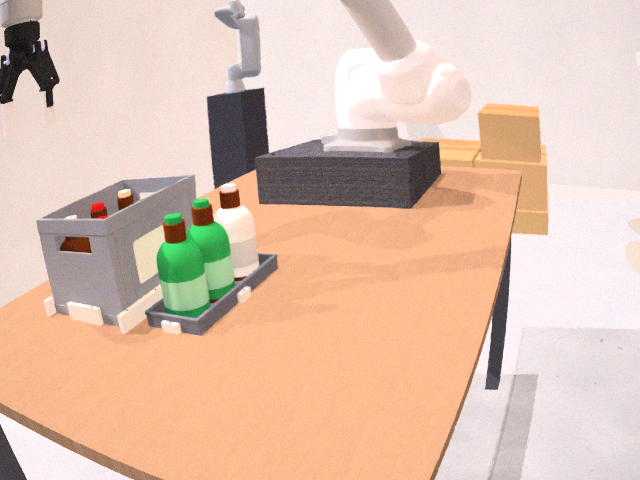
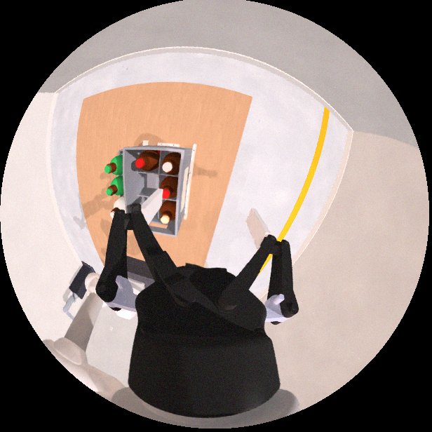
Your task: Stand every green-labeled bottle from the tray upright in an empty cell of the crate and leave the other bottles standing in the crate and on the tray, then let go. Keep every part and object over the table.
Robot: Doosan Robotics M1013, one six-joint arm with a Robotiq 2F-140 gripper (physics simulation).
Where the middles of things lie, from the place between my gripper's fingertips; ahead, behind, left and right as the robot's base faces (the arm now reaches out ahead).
Right now the white bottle (image 1: 237,220) is 32 cm to the left of my hand, 25 cm below it and 21 cm behind it.
